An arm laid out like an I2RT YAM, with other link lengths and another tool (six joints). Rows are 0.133 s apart.
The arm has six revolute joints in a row. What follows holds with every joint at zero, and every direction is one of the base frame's.
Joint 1 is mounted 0.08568 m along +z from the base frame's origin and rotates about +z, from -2.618 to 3.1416 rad.
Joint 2 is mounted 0.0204 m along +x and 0.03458 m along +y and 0.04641 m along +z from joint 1 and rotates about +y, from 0 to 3.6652 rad.
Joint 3 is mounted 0.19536 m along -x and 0.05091 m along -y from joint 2 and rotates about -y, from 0 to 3.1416 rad.
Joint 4 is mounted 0.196 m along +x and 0.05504 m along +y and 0.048 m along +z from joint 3 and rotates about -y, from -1.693 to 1.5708 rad.
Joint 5 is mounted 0.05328 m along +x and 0.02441 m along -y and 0.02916 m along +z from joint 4 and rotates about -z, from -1.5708 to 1.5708 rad.
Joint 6 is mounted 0.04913 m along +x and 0.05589 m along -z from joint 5 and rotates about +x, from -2.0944 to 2.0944 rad.
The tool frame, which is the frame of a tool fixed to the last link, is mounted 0.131 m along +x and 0.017 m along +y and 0.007 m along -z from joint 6; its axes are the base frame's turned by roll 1.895, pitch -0.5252 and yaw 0.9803 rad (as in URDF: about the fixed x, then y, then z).
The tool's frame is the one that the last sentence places.
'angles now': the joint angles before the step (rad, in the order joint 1, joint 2, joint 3, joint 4, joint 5, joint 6). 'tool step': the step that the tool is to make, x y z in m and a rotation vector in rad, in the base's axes. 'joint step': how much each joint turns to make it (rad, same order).
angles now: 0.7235 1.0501 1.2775 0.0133 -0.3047 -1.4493
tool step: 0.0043 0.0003 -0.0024 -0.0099 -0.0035 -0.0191
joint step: 0.0028 0.0100 0.0004 0.0012 0.0190 -0.0152
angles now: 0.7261 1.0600 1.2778 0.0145 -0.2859 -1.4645
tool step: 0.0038 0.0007 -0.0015 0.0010 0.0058 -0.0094
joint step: -0.0016 0.0110 0.0003 0.0078 0.0087 0.0028
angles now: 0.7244 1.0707 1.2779 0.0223 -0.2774 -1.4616
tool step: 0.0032 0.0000 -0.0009 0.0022 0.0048 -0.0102
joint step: -0.0014 0.0074 0.0000 0.0060 0.0097 0.0028
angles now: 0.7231 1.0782 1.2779 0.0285 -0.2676 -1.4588
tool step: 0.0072 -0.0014 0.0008 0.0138 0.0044 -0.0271
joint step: -0.0044 0.0130 -0.0001 0.0209 0.0251 0.0080
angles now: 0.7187 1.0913 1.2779 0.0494 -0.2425 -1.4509
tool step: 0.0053 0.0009 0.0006 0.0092 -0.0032 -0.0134
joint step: -0.0019 0.0161 -0.0002 0.0253 0.0123 0.0020
